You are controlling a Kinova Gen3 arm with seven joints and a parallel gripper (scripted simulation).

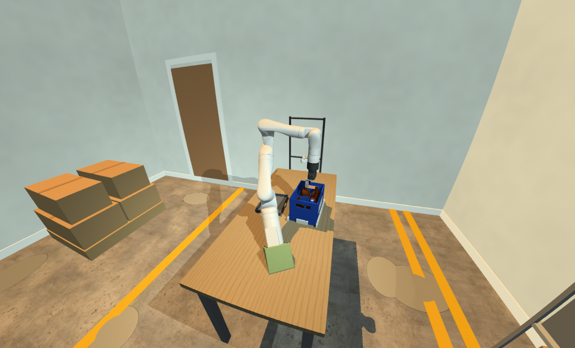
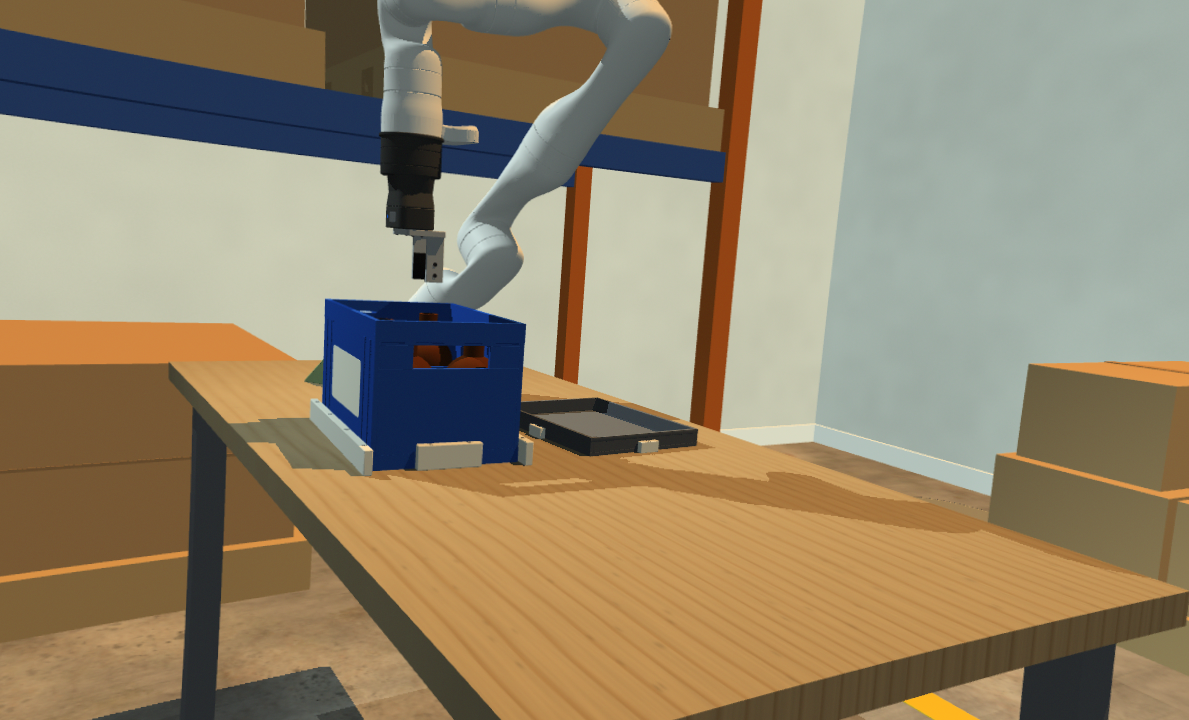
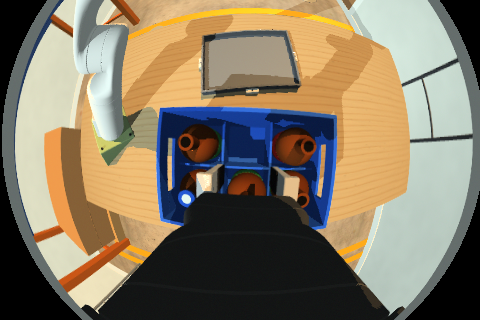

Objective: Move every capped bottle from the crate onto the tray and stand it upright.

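My hand is 100 mm past the brown capped bottle, 40 mm to the left of it and 140 mm above it. Also, from my hand: dark tray: 30 mm ahead, 270 mm to the left, 220 mm below; blue crate: 10 mm to the right, 150 mm below.
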